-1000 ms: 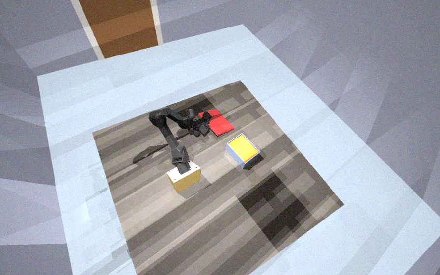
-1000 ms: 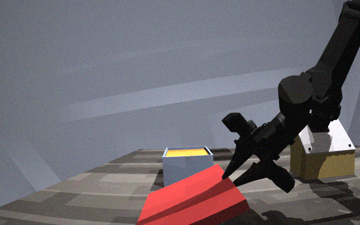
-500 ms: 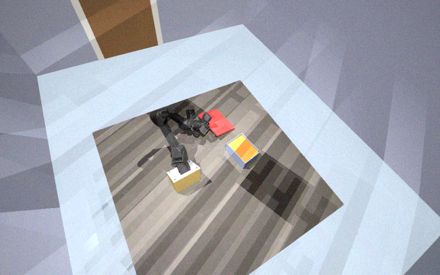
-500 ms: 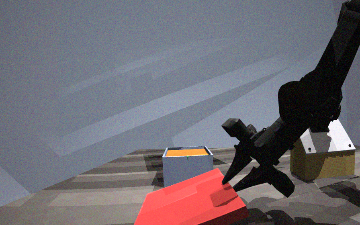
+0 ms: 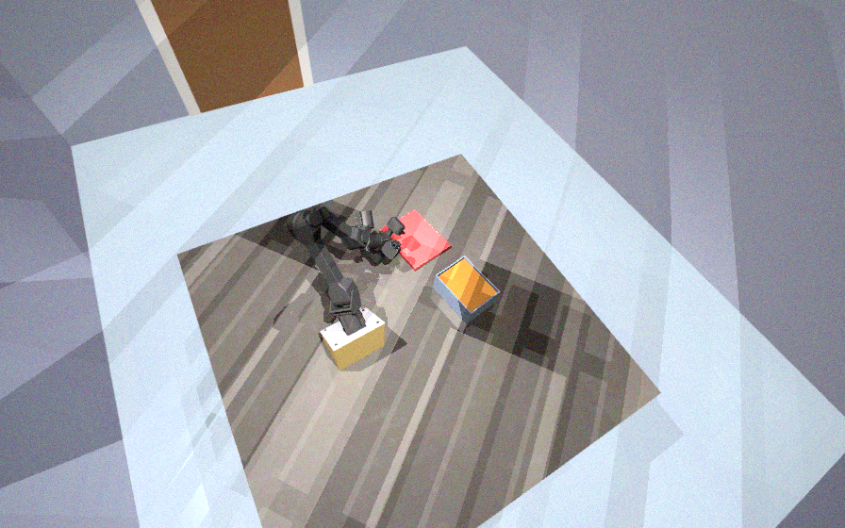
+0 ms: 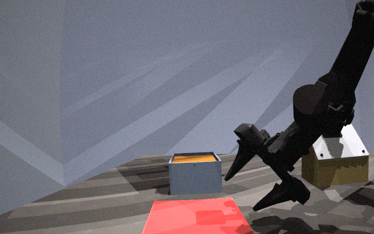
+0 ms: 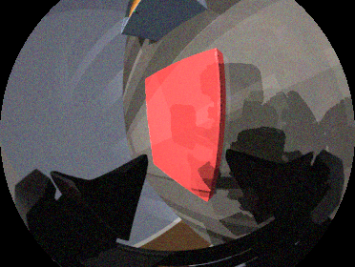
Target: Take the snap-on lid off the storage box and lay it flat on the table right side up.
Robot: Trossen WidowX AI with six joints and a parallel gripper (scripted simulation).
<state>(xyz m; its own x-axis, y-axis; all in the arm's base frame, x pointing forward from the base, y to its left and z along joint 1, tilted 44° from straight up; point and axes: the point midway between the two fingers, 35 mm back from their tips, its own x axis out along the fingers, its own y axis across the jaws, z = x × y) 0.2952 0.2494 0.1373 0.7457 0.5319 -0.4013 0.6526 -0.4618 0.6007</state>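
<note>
The red lid lies 8 cm ahead of my gripper tip, 1 cm to the left of it and 5 cm below it. The rest, counted from my gripper tip: storage box: 11 cm ahead, 30 cm to the right, 2 cm below.
</note>
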